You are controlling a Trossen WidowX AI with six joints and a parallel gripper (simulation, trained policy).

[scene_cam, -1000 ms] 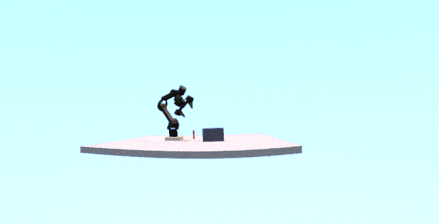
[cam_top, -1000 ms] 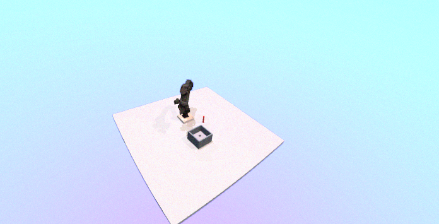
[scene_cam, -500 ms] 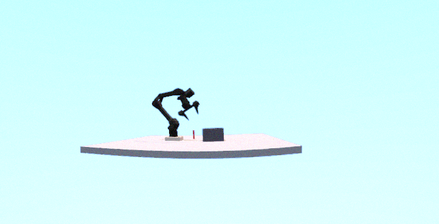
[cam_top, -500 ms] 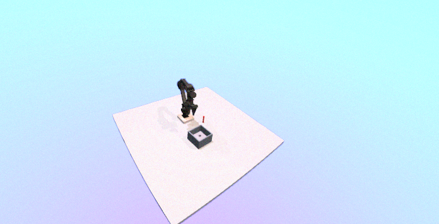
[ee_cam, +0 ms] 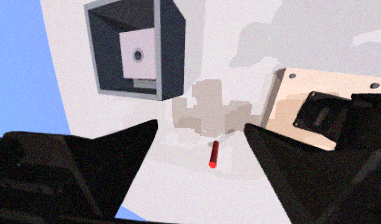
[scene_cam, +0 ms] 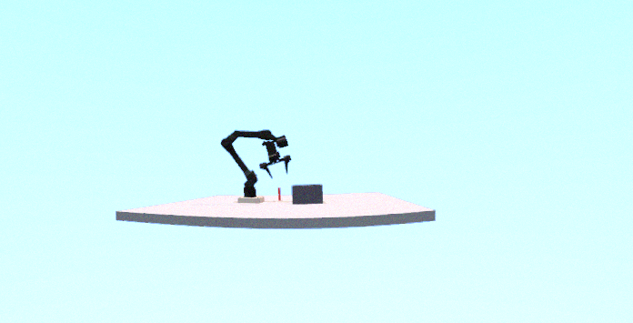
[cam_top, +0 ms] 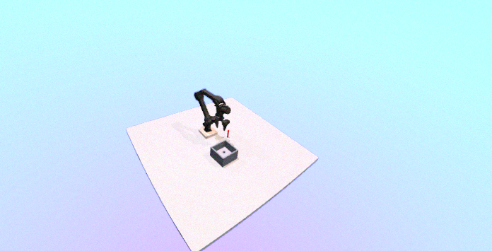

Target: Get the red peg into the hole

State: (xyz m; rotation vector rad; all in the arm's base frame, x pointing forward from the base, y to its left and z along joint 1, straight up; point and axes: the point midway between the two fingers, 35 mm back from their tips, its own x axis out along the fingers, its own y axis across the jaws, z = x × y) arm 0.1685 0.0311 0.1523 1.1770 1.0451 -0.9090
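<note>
Right now my gripper tip is 110 mm above the red peg, 100 mm to the right of it and 30 mm past it. Also, from my gripper tip: plate: 170 mm ahead, 100 mm below, 60 mm to the right; then grey box: 170 mm ahead, 120 mm below, 60 mm to the right.
</note>
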